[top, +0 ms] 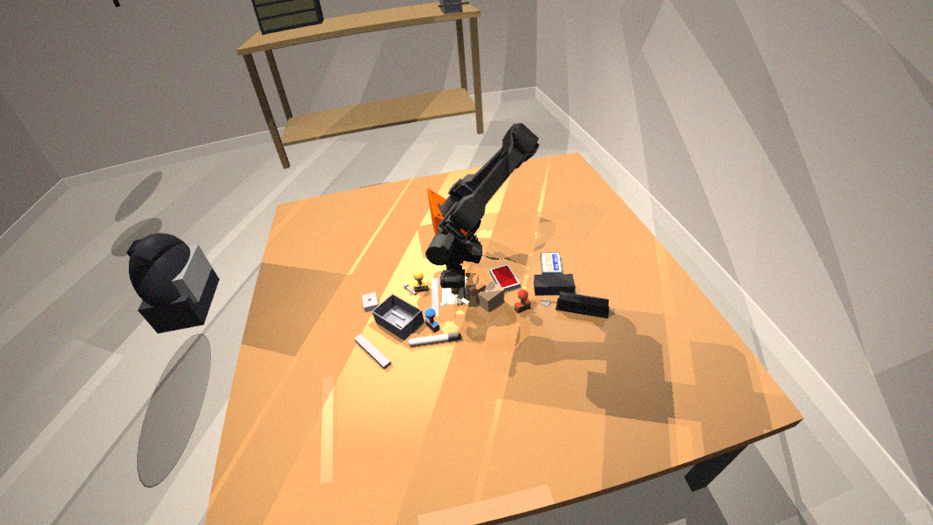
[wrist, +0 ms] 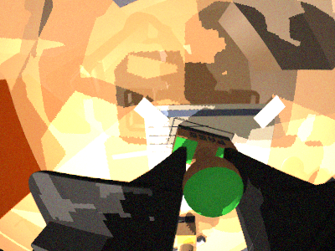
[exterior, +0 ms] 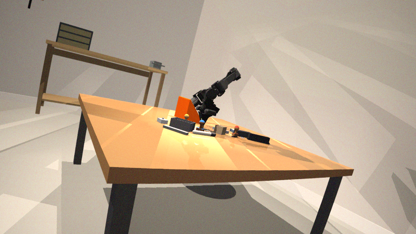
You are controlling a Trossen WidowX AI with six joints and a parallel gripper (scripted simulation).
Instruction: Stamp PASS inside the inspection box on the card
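Now: the white card 30 mm below my gripper tip, 10 mm to the right of it and 10 mm ahead of it. From my gripper tip the other things lie so: tan block (80 mm ahead, 70 mm to the left); yellow-knobbed stamp (100 mm to the right, 40 mm behind); green-knobbed stamp (right at my gripper tip).
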